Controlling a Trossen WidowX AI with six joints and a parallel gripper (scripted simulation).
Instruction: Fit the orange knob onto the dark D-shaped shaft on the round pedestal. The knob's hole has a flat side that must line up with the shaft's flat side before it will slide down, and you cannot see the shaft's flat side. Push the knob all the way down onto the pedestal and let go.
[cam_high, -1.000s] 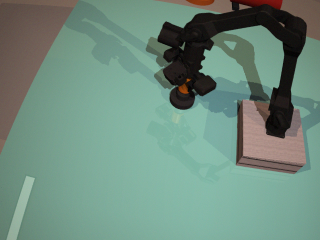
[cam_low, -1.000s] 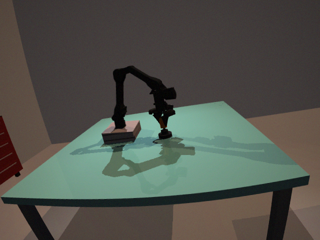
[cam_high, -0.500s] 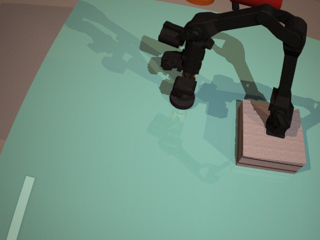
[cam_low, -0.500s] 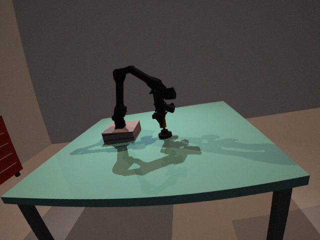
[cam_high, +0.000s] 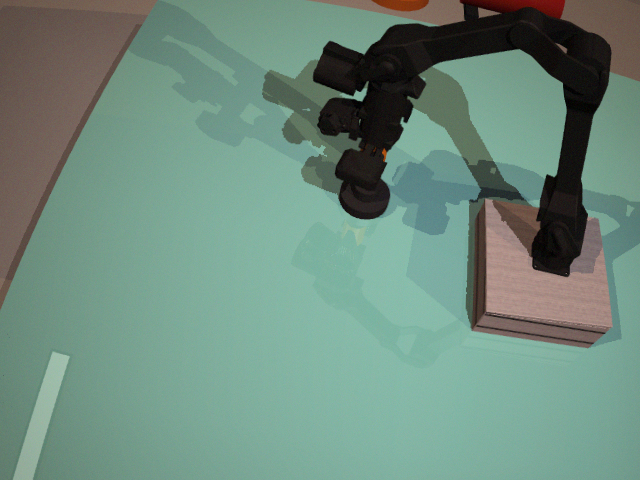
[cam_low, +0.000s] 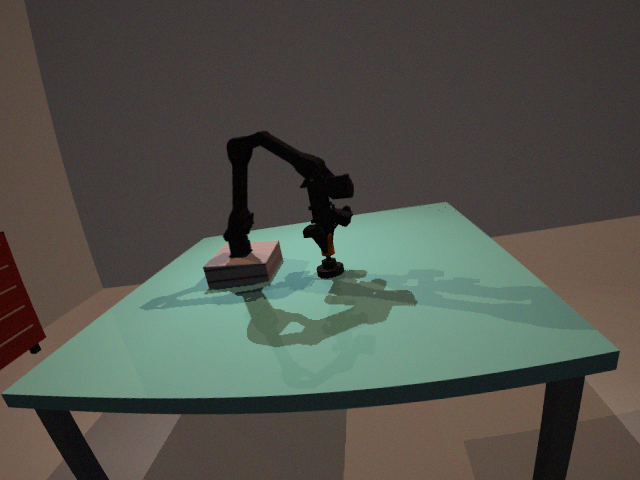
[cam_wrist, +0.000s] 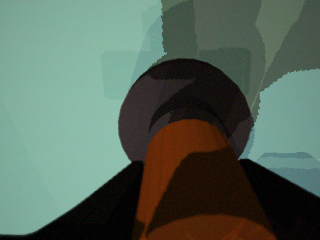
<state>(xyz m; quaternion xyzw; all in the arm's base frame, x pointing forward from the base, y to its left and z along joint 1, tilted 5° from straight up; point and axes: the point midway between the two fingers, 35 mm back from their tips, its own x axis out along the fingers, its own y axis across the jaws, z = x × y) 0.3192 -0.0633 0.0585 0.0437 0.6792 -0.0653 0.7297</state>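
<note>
The orange knob lies 20 mm above my gripper tip. The rest, counted from my gripper tip: dark round pedestal 40 mm below.
</note>
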